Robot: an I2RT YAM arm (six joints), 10 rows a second.
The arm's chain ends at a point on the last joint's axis. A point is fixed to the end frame.
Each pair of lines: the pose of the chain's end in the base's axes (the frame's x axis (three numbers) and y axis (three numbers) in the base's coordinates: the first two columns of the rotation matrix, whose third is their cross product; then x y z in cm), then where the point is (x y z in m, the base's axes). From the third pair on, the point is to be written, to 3 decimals.
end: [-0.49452 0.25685 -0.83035 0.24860 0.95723 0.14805 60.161 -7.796 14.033]
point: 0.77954 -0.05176 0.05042
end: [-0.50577 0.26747 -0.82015 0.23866 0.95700 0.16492 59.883 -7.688 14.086]
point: 0.77553 -0.04673 0.04977
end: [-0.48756 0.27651 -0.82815 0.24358 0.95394 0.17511 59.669 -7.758 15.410]
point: 0.775 -0.048 0.067
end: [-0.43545 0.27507 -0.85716 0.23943 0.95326 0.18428 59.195 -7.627 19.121]
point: 0.776 -0.049 0.114
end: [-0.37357 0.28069 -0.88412 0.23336 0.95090 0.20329 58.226 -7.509 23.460]
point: 0.771 -0.049 0.171
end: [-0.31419 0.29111 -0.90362 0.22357 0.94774 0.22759 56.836 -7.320 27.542]
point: 0.761 -0.047 0.224
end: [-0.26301 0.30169 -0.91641 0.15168 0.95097 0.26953 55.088 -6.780 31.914]
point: 0.745 -0.030 0.283
